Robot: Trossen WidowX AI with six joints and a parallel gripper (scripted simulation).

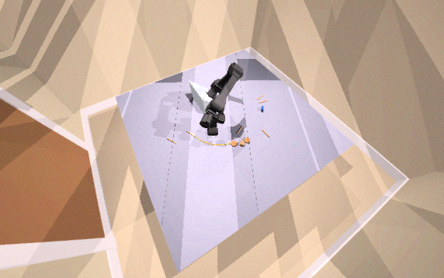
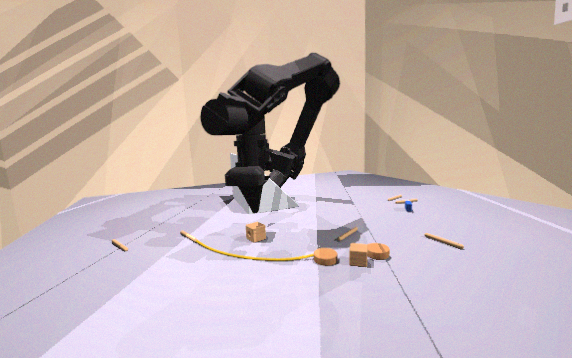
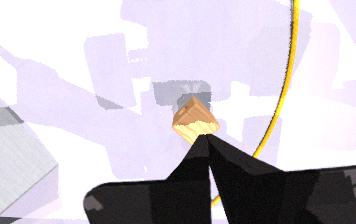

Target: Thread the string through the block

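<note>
Right now the thin wooden stick is 5 cm behind my gripper tip, 13 cm to the right of it and 6 cm below it. Also, from my gripper tip: round wooden button: 13 cm ahead, 10 cm to the left, 5 cm below; plain wooden cube: 15 cm ahead, 14 cm to the left, 5 cm below; disc: 14 cm ahead, 19 cm to the left, 5 cm below.
</note>
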